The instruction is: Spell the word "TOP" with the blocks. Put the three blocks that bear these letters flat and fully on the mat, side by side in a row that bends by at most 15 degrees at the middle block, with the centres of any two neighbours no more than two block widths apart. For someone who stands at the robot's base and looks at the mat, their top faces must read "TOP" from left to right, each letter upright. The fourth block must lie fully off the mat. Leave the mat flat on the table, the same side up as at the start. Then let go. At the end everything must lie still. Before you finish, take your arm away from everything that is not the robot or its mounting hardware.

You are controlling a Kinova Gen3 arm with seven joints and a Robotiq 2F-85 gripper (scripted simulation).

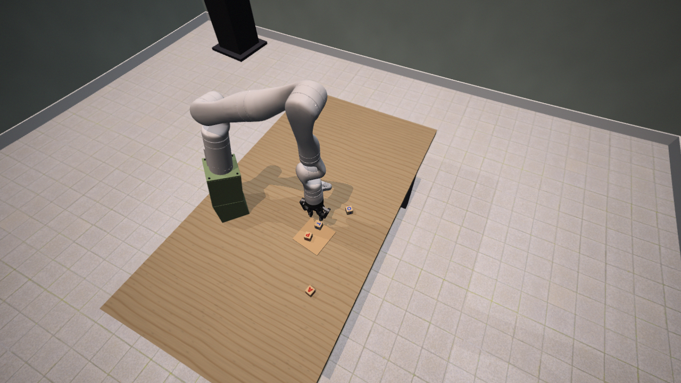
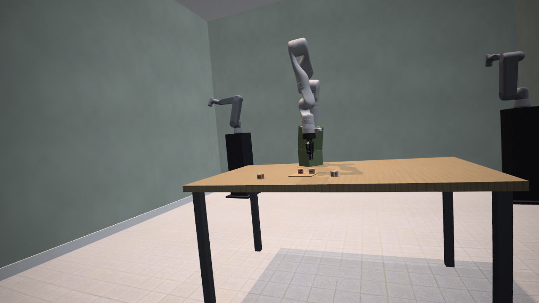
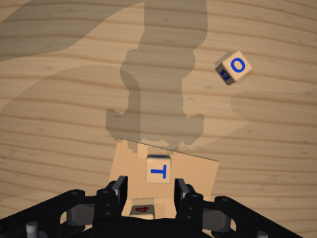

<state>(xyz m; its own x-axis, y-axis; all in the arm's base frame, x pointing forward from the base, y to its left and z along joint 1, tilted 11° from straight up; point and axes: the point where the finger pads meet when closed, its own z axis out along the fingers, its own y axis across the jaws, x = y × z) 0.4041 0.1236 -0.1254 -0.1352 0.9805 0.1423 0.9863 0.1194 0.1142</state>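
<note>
The tan mat is 1 cm ahead of my hand, 4 cm to the right of it and 10 cm below it.
</note>
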